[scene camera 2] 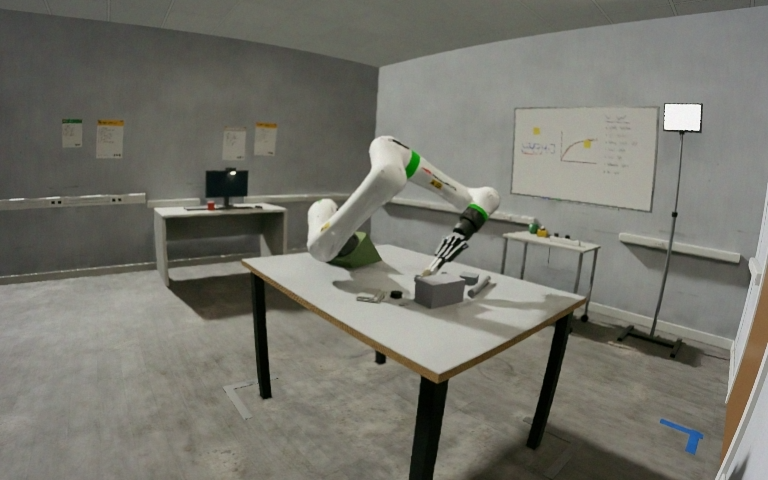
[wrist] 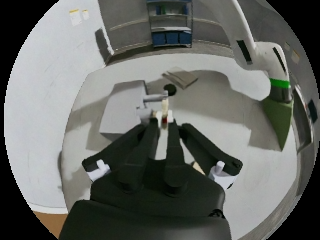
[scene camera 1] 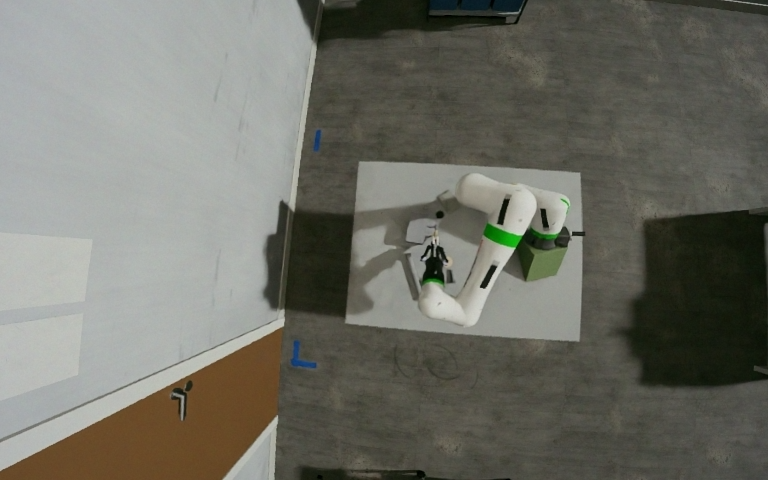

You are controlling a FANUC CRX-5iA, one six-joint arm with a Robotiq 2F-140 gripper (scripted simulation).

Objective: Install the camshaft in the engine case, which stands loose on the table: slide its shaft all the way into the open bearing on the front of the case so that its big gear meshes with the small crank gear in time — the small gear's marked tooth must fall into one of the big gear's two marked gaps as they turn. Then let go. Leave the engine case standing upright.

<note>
In view: my gripper (scene camera 2: 429,273) and a grey engine case (scene camera 2: 434,291).
The grey engine case is seen too in the wrist view (wrist: 126,107). My gripper also shows in the wrist view (wrist: 165,116).
</note>
